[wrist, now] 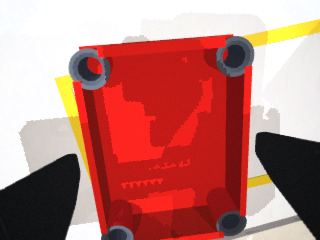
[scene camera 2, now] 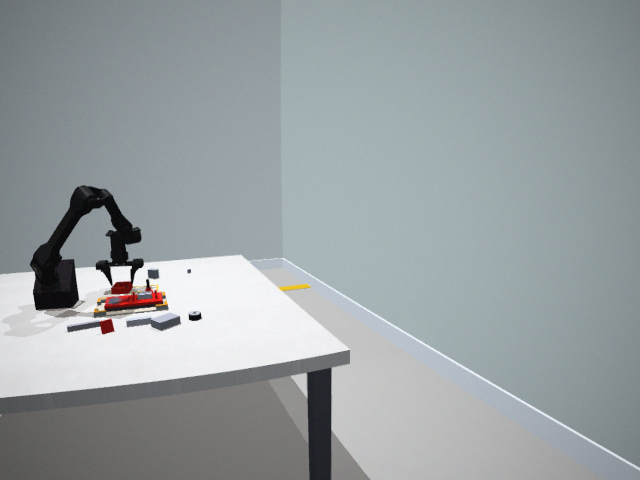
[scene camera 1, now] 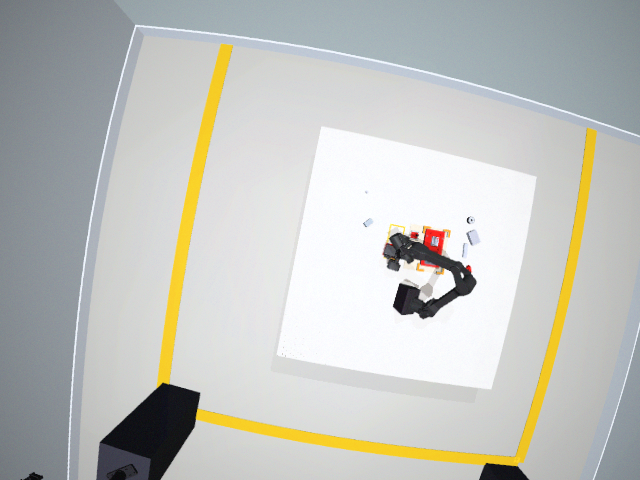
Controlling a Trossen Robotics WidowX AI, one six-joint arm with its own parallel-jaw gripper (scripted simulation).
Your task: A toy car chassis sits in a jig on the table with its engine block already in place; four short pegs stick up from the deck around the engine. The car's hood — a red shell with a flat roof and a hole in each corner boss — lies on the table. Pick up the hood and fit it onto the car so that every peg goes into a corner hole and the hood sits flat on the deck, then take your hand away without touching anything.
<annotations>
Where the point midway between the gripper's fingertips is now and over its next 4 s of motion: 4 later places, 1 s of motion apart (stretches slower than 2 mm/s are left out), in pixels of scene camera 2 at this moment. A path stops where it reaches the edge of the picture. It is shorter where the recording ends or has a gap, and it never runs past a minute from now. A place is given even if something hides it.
The gripper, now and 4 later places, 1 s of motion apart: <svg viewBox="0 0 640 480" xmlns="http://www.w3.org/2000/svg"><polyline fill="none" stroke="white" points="122,285 120,267 120,268 121,272 122,277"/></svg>
</annotations>
